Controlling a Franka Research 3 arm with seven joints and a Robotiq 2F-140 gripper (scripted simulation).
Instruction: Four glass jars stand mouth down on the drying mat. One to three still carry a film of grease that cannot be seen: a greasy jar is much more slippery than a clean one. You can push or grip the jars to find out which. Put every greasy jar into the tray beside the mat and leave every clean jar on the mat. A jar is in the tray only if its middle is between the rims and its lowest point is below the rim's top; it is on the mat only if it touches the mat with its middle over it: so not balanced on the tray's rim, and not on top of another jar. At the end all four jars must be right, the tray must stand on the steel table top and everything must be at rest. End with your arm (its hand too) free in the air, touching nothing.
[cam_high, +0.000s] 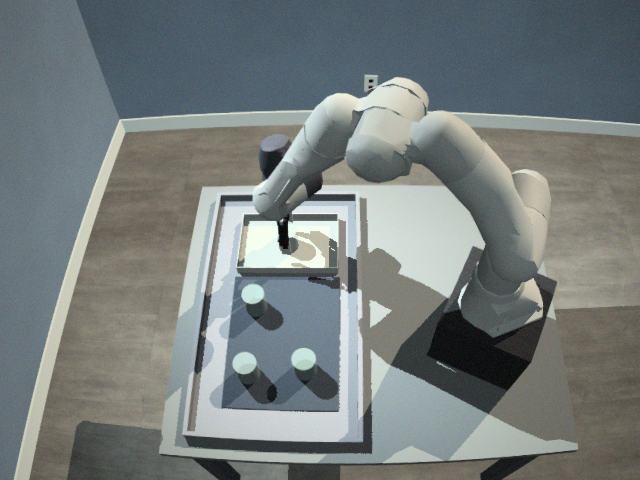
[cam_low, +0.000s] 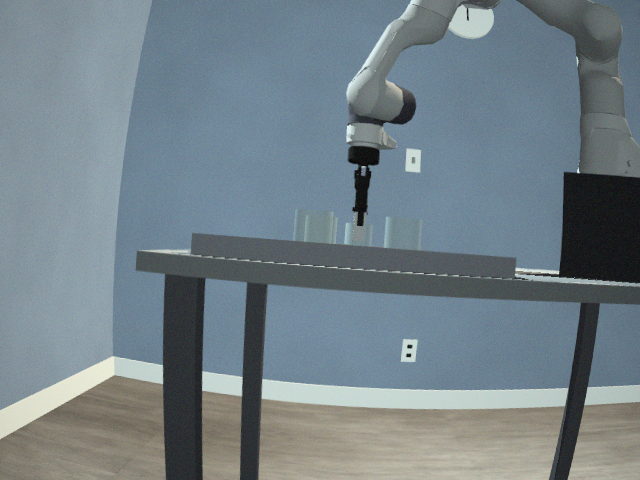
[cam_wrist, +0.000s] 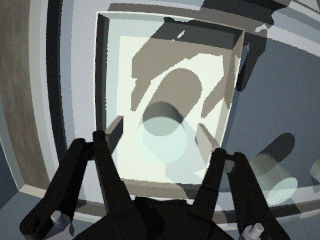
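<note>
The pale tray lies 50 mm below my hand. Round my hand: steel table top: 210 mm to the left, 60 mm below, 40 mm ahead; dark drying mat: 320 mm to the left, 60 mm below, 40 mm ahead.
</note>
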